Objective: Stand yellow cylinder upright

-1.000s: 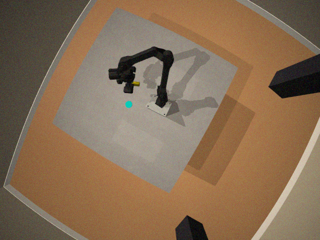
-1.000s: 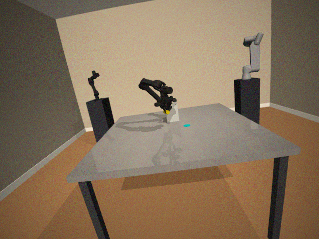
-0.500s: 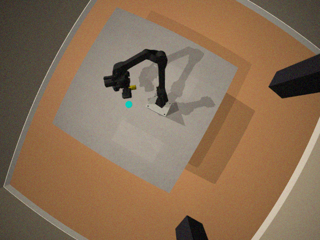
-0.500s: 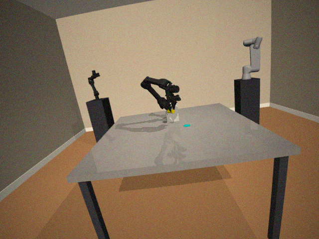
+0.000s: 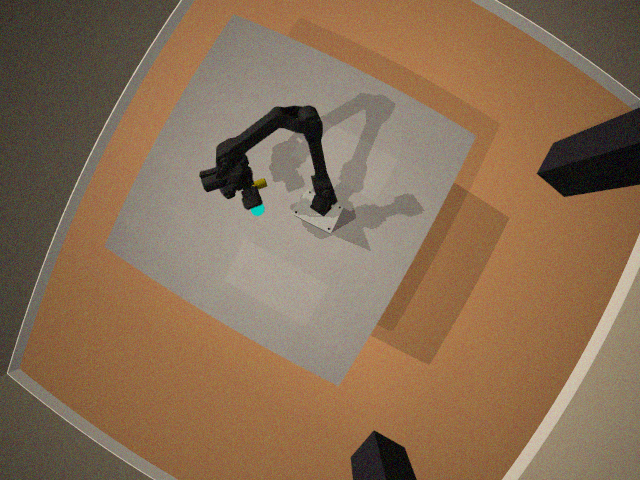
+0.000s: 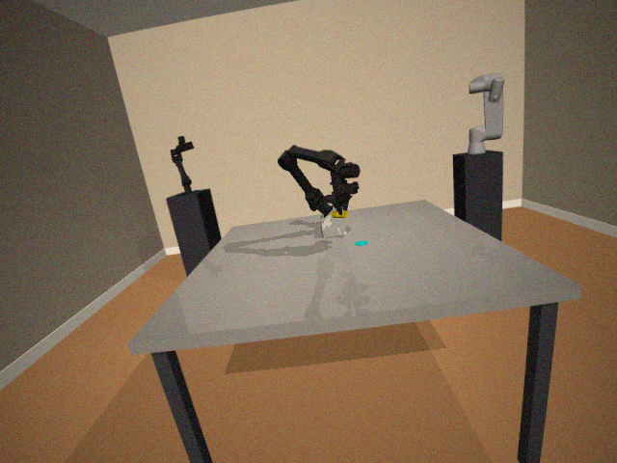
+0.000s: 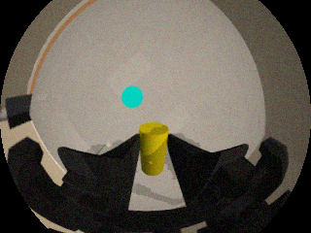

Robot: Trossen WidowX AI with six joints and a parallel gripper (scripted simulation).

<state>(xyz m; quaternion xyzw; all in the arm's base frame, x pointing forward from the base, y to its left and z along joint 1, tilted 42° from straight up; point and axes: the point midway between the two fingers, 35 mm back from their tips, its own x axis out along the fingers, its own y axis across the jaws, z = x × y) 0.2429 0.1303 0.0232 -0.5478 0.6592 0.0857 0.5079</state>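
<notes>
My gripper tip is now 20 mm past the cyan circle, 60 mm to the right of it and 150 mm above it. From my gripper tip the other things lie so: yellow cylinder (10 mm behind, 20 mm to the right).
</notes>
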